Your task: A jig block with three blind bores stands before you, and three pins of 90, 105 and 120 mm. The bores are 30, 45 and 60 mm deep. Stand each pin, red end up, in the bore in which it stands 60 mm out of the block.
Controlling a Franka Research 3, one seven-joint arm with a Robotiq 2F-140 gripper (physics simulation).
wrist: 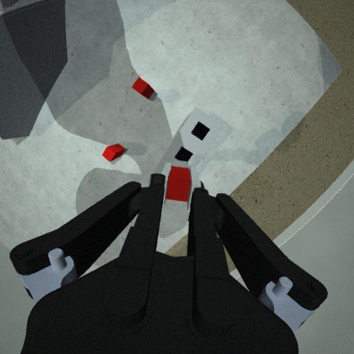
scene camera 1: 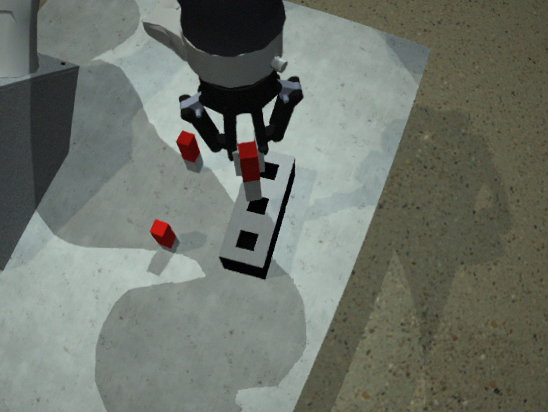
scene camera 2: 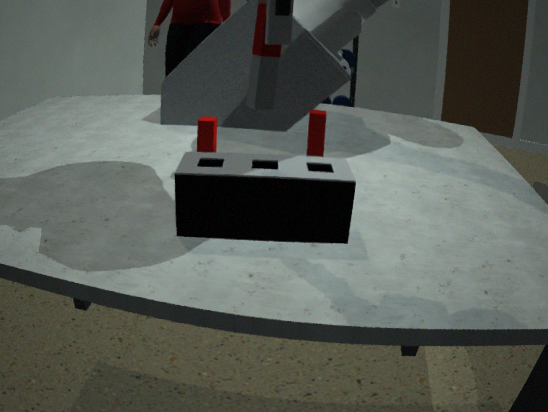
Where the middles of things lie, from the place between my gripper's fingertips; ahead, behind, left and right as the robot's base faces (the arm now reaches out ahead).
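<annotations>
Measured from my hand: jig block point(scene camera 2: 264, 197), 18 cm below.
</annotations>
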